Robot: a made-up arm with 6 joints. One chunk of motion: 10 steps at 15 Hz.
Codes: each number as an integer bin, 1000 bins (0 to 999) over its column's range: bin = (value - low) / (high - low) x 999, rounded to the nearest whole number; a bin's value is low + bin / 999 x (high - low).
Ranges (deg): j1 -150.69..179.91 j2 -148.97..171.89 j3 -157..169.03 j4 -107.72..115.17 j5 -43.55..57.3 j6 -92.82..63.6
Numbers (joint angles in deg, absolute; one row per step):
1: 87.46 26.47 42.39 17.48 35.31 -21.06
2: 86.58 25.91 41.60 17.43 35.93 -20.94
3: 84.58 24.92 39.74 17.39 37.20 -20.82
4: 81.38 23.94 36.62 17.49 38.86 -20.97
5: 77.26 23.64 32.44 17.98 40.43 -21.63
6: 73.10 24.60 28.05 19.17 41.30 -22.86
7: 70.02 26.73 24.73 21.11 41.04 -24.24
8: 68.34 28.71 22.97 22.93 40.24 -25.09
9: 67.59 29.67 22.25 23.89 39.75 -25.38
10: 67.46 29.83 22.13 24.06 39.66 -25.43
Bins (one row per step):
1: 720 546 611 561 781 458
2: 717 544 609 561 787 459
3: 711 541 603 561 800 460
4: 701 538 593 561 816 459
5: 689 537 580 563 832 455
6: 676 540 567 569 841 447
7: 667 547 557 577 838 438
8: 662 553 551 586 830 433
9: 660 556 549 590 825 431
10: 659 557 549 591 824 430

